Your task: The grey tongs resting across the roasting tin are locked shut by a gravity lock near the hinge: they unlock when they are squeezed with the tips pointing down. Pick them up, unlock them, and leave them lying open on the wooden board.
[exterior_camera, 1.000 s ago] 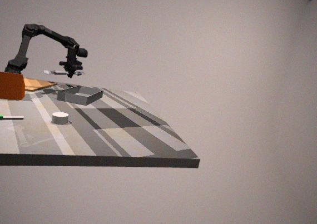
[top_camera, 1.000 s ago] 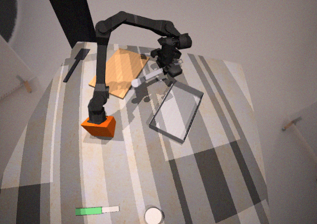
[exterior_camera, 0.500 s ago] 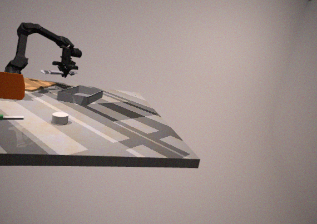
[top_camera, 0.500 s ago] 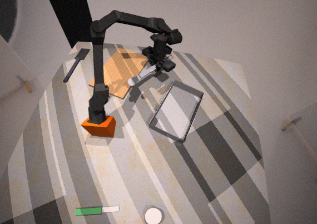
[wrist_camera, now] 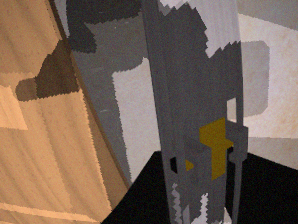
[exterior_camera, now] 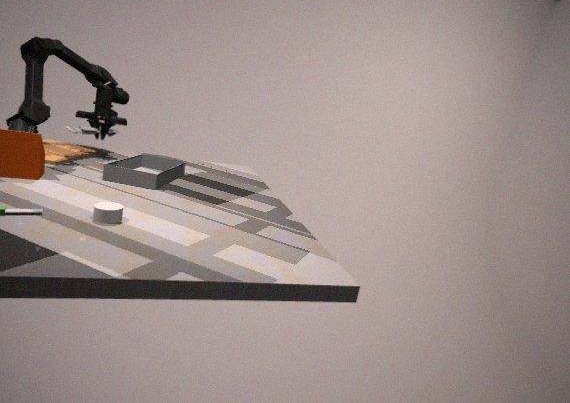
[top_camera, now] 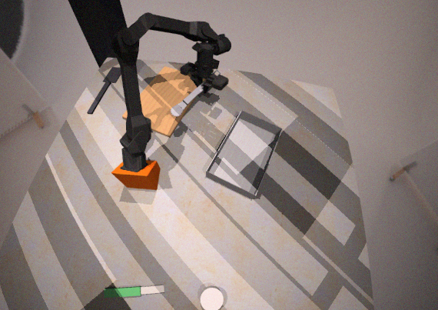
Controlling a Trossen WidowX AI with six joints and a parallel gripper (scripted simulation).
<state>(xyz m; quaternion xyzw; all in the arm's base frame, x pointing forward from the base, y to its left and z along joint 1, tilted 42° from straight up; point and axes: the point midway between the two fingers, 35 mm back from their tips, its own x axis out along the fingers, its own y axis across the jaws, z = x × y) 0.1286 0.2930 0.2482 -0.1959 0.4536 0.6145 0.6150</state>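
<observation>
Now: gripper tip 17 cm past the wooden board and 8 cm above it. Also, from my gripper tip: tin (22 cm ahead, 20 cm to the right, 6 cm below); black spatula (50 cm behind, 2 cm to the left, 8 cm below); yellow lock piece (1 cm ahead, 2 cm to the left, 3 cm above).
</observation>
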